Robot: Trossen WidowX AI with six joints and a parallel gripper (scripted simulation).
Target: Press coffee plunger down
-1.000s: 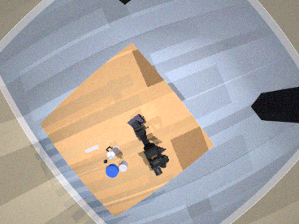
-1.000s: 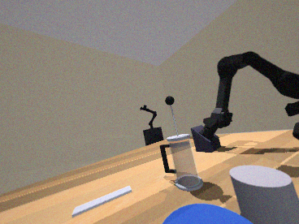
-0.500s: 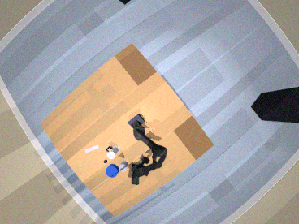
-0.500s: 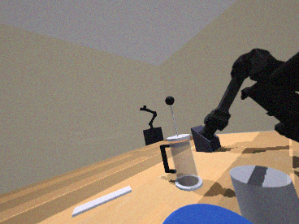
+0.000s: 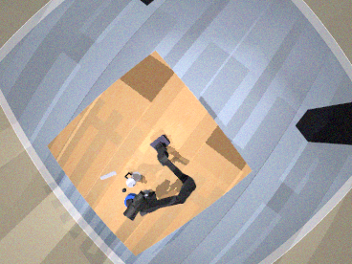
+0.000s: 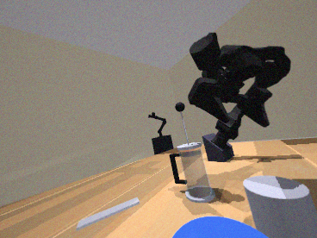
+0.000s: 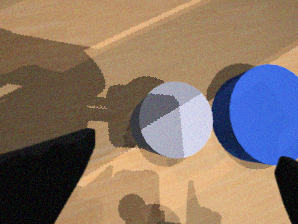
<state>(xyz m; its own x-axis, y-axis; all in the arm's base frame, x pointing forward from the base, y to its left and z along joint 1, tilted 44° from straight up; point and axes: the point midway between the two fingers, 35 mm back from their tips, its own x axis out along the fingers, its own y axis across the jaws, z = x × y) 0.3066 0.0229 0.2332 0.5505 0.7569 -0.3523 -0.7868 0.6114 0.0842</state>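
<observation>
Right now the coffee press is 10 mm behind my gripper tip, 160 mm to the right of it and 40 mm below it. Also, from my gripper tip: flat grey bar (160 mm ahead, 320 mm to the right, 160 mm below).
</observation>
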